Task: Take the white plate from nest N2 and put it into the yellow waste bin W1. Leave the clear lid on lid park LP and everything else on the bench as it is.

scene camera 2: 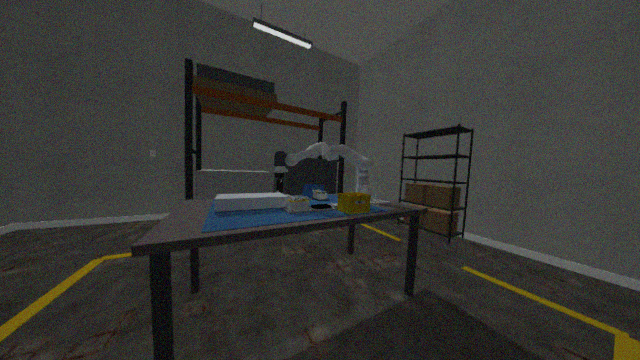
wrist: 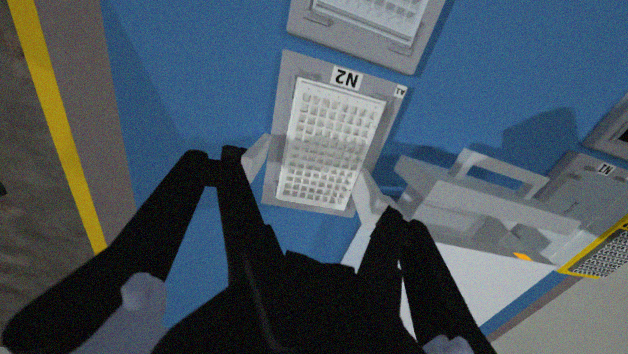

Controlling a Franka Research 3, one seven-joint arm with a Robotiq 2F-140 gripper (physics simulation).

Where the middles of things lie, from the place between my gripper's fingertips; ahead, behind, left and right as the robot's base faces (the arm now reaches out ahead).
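Long white box (wrist: 469, 219), from my hand: 19 cm ahead, 20 cm to the left, 3 cm above; going by their middles, it is the farthest from my hand of the things named here. White plate (wrist: 330, 130), from my hand: 1 cm to the left, 2 cm behind, 1 cm above. Nest N2 (wrist: 283, 104), from my hand: 1 cm below, 1 cm to the left, 2 cm behind.
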